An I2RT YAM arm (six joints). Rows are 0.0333 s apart.
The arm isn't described. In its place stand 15 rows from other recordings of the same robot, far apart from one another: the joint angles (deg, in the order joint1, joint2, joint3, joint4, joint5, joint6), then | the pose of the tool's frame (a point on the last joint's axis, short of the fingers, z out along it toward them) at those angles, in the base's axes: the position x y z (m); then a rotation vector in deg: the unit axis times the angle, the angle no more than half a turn.
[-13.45 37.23 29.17 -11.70 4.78 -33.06] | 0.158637, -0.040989, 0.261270, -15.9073, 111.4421, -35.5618
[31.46 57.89 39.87 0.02 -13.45 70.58] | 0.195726, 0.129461, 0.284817, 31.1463, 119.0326, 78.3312
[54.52 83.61 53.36 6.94 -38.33 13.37] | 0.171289, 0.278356, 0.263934, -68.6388, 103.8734, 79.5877
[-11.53 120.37 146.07 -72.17 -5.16 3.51] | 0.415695, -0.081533, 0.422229, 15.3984, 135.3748, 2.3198
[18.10 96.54 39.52 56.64 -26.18 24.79] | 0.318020, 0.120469, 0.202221, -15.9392, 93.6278, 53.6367
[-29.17 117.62 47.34 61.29 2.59 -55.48] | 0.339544, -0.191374, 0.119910, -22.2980, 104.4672, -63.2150
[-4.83 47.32 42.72 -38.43 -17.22 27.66] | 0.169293, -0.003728, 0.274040, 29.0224, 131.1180, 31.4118
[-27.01 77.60 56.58 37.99 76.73 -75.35] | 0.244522, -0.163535, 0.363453, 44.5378, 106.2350, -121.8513
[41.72 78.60 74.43 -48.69 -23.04 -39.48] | 0.200460, 0.197396, 0.329214, -98.8696, 100.5504, 29.5926
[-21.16 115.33 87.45 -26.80 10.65 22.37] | 0.408496, -0.165172, 0.201663, 57.3971, 132.2269, -12.9445
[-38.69 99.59 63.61 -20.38 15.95 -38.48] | 0.272886, -0.231078, 0.188323, 6.9287, 156.8039, -46.7386
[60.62 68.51 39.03 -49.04 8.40 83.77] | 0.096681, 0.161121, 0.183778, 34.9409, 164.4133, 12.3117
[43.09 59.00 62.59 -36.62 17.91 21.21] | 0.164658, 0.139040, 0.356217, -12.8915, 121.5764, 18.9214
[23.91 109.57 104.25 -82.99 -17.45 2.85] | 0.325803, 0.156122, 0.291362, 32.4756, -172.5376, -26.8118
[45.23 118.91 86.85 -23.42 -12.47 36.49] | 0.310576, 0.323995, 0.175793, -17.1460, 154.9556, 44.5454
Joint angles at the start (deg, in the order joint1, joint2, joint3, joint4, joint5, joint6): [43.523, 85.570, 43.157, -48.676, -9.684, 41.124]
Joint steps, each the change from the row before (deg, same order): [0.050, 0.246, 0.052, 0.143, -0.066, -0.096]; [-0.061, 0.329, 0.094, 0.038, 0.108, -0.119]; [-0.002, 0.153, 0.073, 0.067, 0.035, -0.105]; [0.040, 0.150, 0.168, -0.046, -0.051, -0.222]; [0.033, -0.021, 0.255, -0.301, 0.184, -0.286]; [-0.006, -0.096, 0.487, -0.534, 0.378, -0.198]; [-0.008, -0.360, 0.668, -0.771, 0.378, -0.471]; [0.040, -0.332, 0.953, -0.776, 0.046, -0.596]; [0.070, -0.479, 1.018, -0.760, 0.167, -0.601]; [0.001, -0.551, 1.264, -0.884, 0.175, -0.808]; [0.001, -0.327, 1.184, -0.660, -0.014, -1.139]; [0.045, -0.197, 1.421, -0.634, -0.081, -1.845]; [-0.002, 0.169, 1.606, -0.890, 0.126, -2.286]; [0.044, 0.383, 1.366, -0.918, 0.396, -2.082]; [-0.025, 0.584, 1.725, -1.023, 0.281, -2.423]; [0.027, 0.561, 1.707, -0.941, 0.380, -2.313]
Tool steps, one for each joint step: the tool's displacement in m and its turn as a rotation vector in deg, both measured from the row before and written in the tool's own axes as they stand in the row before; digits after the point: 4 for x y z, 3 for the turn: [-0.0004, 0.0005, 0.0007, -0.010, 0.087, -0.137]; [-0.0008, 0.0001, 0.0007, 0.201, 0.069, -0.026]; [-0.0004, 0.0003, 0.0002, 0.035, -0.013, -0.101]; [-0.0004, 0.0006, -0.0001, -0.016, 0.059, -0.257]; [-0.0002, 0.0004, -0.0010, 0.160, -0.097, -0.314]; [-0.0006, 0.0006, -0.0022, 0.257, -0.282, -0.200]; [-0.0004, 0.0008, -0.0039, 0.126, -0.438, -0.503]; [-0.0009, 0.0019, -0.0049, -0.279, -0.414, -0.712]; [-0.0009, 0.0020, -0.0057, -0.319, -0.665, -0.780]; [-0.0013, 0.0023, -0.0070, -0.429, -0.833, -0.945]; [-0.0016, 0.0024, -0.0060, -0.518, -0.663, -1.263]; [-0.0022, 0.0031, -0.0065, -0.630, -0.738, -2.033]; [-0.0030, 0.0030, -0.0059, -0.194, -0.521, -2.364]; [-0.0026, 0.0023, -0.0040, 0.306, -0.254, -2.135]; [-0.0038, 0.0027, -0.0048, 0.189, -0.242, -2.414]; [-0.0038, 0.0026, -0.0048, 0.248, -0.348, -2.366]
